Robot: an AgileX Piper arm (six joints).
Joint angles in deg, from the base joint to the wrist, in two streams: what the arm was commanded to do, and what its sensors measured. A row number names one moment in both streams.
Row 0, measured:
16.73 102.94 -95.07 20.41 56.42 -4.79
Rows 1 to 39, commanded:
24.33 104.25 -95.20 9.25 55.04 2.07
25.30 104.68 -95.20 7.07 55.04 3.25
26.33 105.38 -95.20 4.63 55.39 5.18
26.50 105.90 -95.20 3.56 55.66 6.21
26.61 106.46 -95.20 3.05 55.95 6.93
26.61 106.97 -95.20 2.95 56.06 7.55
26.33 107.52 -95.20 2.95 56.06 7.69
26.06 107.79 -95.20 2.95 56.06 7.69
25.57 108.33 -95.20 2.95 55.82 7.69
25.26 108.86 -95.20 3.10 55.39 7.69
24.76 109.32 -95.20 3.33 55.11 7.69
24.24 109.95 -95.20 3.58 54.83 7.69
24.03 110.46 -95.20 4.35 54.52 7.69
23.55 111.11 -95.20 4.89 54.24 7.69
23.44 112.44 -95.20 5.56 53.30 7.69
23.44 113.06 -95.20 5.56 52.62 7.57
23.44 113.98 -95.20 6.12 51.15 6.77
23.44 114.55 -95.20 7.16 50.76 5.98
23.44 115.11 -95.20 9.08 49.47 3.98
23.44 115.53 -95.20 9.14 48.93 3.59
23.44 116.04 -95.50 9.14 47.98 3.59
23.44 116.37 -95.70 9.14 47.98 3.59
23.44 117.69 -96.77 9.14 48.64 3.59
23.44 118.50 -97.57 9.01 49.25 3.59
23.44 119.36 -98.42 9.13 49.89 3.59
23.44 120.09 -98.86 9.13 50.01 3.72
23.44 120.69 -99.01 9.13 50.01 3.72
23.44 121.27 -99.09 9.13 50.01 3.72
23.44 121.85 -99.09 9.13 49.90 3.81
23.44 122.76 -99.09 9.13 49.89 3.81
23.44 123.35 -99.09 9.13 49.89 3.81
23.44 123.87 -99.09 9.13 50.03 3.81
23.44 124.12 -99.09 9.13 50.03 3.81
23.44 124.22 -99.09 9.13 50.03 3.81
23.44 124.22 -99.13 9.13 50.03 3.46
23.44 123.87 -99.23 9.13 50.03 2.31
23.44 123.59 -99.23 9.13 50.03 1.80
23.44 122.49 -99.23 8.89 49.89 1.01
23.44 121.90 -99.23 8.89 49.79 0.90
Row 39, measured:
23.68 124.12 -98.82 9.02 49.37 2.77
